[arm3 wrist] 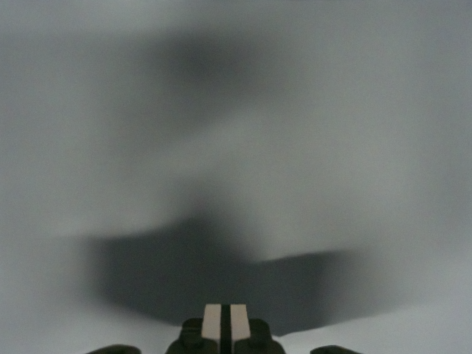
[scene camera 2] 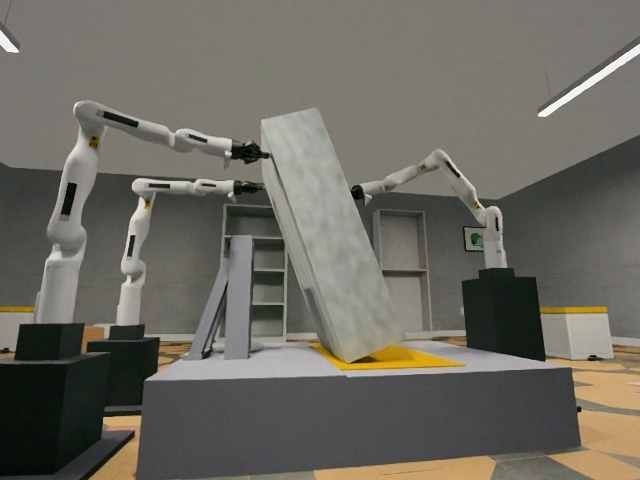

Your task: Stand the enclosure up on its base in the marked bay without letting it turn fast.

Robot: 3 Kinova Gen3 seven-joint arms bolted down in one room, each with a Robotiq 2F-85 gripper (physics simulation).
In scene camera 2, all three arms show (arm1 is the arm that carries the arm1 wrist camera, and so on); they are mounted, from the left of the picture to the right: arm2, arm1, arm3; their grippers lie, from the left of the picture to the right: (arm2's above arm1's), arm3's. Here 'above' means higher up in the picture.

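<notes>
The enclosure (scene camera 2: 330, 232) is a tall pale grey box, tilted with its top to the left and its lower edge on the yellow marked bay (scene camera 2: 429, 359). Its mottled grey face (arm3 wrist: 310, 160) fills the arm3 wrist view, with dark shadows on it. The arm2 gripper (scene camera 2: 268, 155) is shut, its fingertips at the enclosure's upper left side. The arm1 gripper (scene camera 2: 263, 187) looks shut, lower at the same side; its tips meet the enclosure's outline. The arm3 gripper (arm3 wrist: 225, 307) (scene camera 2: 353, 192) is shut, with a thin gap between its pads, at the right side; the enclosure hides its tips in scene camera 2.
A grey upright support with a slanted brace (scene camera 2: 238, 299) stands on the low grey platform (scene camera 2: 351, 423), left of the enclosure. Black pedestals (scene camera 2: 51, 413) (scene camera 2: 124, 372) (scene camera 2: 504, 317) carry the arms. Shelf units (scene camera 2: 284, 299) (scene camera 2: 376, 227) stand behind. A white cabinet (scene camera 2: 589, 335) stands at the right.
</notes>
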